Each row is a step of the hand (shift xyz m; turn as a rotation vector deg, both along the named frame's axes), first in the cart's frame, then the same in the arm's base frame.
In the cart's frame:
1: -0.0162 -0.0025 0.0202 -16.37 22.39 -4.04
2: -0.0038 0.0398 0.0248 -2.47 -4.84 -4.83
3: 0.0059 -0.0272 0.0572 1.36 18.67 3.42
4: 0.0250 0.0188 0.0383 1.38 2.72 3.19
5: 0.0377 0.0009 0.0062 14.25 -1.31 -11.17
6: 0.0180 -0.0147 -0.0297 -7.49 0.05 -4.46
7: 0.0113 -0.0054 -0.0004 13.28 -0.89 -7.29
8: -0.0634 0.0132 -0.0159 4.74 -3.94 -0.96
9: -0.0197 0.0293 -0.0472 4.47 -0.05 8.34
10: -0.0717 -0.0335 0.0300 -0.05 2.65 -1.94
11: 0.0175 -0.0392 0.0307 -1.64 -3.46 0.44
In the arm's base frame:
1: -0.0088 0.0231 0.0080 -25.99 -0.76 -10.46
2: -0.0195 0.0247 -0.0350 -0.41 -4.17 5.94
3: 0.0289 0.0550 0.0137 -7.91 2.89 -17.06
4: 0.0179 0.0321 -0.0331 0.30 2.81 -3.39
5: 0.0322 -0.0018 -0.0205 10.69 -13.87 -4.78
6: 0.0175 -0.0327 0.0069 -7.08 -2.81 4.24
7: 0.0122 -0.0027 -0.0010 10.33 -9.88 -5.09
8: -0.0627 -0.0025 0.0225 5.84 -1.89 1.10
9: -0.0398 -0.0424 -0.0097 5.22 7.23 -3.17
10: -0.0376 0.0445 0.0614 -1.75 -1.91 -2.02
11: 0.0402 0.0268 0.0212 0.49 0.80 3.74

